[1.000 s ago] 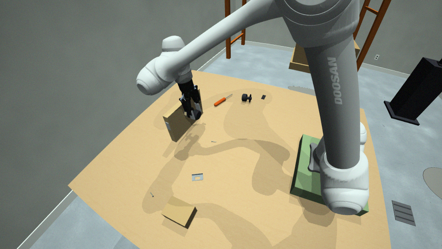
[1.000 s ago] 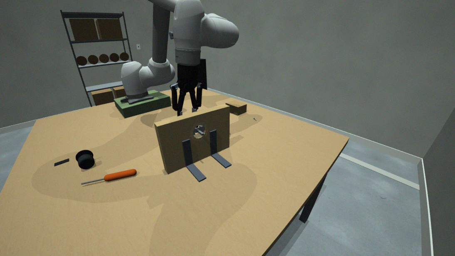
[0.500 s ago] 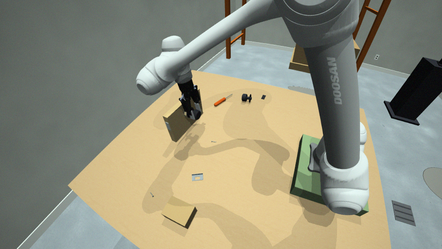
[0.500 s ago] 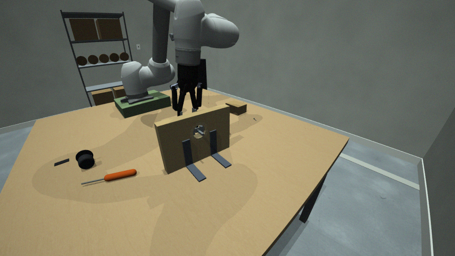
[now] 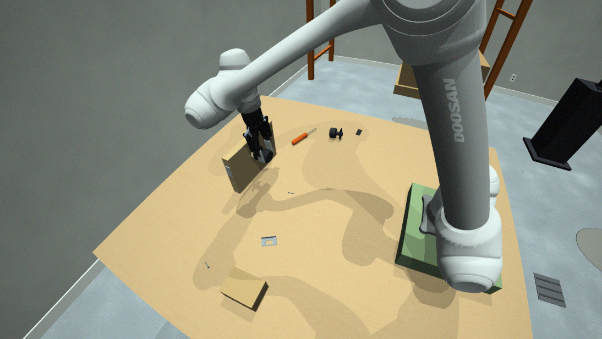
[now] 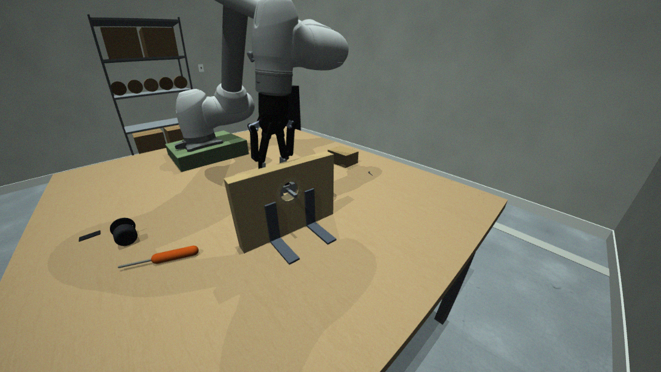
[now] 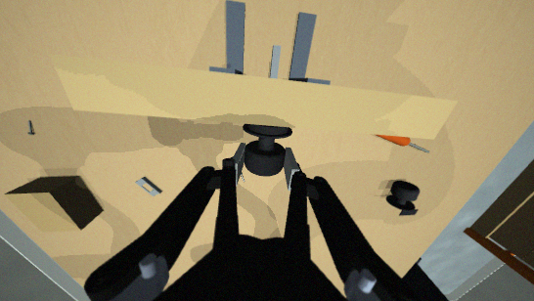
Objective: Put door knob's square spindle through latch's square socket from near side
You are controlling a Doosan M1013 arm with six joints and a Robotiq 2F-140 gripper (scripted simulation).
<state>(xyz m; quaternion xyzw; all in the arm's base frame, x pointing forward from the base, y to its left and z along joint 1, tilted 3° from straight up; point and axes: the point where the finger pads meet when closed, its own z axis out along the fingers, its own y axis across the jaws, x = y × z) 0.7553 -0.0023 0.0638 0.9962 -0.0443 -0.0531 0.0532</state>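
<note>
The latch is 8 cm ahead of my hand, 3 cm below it and 1 cm to the right of it. The rest, counted from my hand: upright wooden panel 8 cm ahead, 4 cm below, 1 cm to the right; then orange-handled screwdriver 35 cm to the right, 15 cm below, 3 cm behind; then wooden block 49 cm to the left, 18 cm behind, 13 cm below.
</note>
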